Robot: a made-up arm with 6 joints. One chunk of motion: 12 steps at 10 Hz.
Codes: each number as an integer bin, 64 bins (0 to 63) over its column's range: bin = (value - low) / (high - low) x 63, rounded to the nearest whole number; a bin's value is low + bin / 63 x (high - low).
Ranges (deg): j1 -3..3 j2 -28..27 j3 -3..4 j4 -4..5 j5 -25..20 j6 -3..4
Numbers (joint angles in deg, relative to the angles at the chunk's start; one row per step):
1: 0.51 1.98 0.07 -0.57 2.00 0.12
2: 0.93 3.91 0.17 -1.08 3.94 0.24
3: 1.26 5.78 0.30 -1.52 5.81 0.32
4: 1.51 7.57 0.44 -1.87 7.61 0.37
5: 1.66 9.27 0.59 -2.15 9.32 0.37
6: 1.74 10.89 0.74 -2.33 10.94 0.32
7: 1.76 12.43 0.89 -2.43 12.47 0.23
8: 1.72 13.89 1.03 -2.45 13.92 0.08
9: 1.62 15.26 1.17 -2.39 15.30 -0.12
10: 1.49 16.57 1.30 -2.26 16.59 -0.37
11: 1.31 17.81 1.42 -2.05 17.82 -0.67
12: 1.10 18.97 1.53 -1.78 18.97 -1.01
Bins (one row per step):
1: 37 34 28 24 38 28
2: 41 37 29 20 41 29
3: 45 39 30 17 43 30
4: 47 41 31 15 46 30
5: 49 43 32 13 48 30
6: 50 45 34 12 50 30
7: 50 46 35 11 52 29
8: 50 48 36 11 54 28
9: 49 50 38 11 56 26
10: 47 51 39 12 58 24
11: 45 52 40 14 60 21
12: 43 54 41 16 62 18

